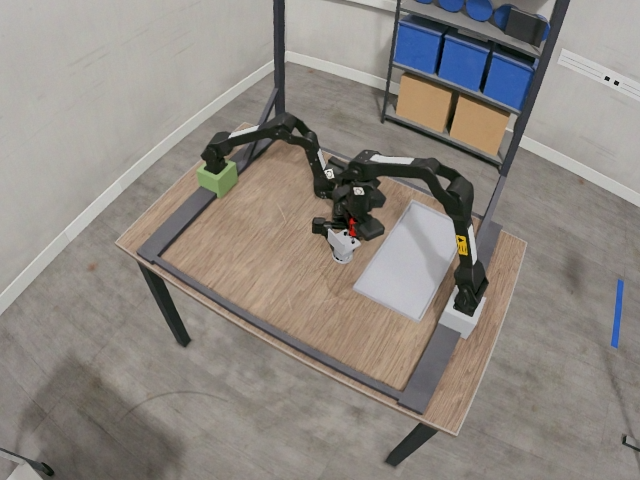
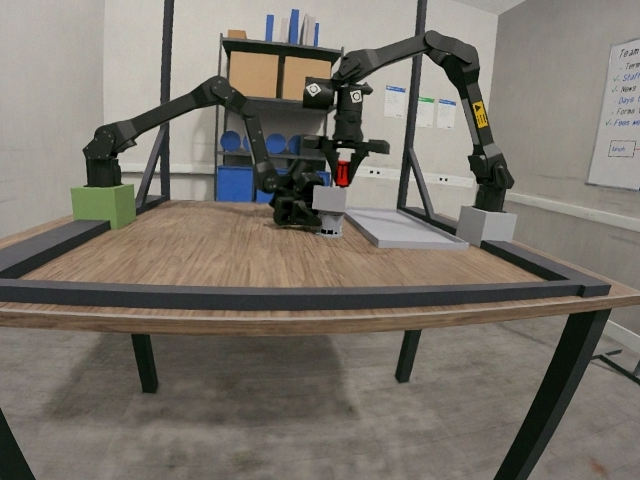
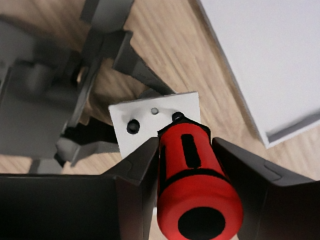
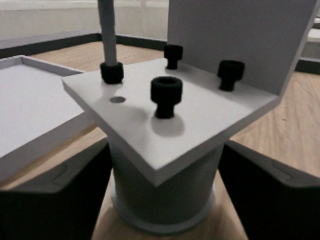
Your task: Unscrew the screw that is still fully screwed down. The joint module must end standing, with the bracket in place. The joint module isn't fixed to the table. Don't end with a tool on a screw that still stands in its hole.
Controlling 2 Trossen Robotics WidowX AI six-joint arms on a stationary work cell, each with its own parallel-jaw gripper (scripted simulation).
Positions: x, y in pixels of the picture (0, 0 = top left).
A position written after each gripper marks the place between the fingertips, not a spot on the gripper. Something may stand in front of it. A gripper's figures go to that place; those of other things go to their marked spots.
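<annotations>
Left gripper (image 2: 342, 183), 0.67 m from the lens. Right gripper (image 2: 331, 222), 0.67 m from the lens.
</annotations>
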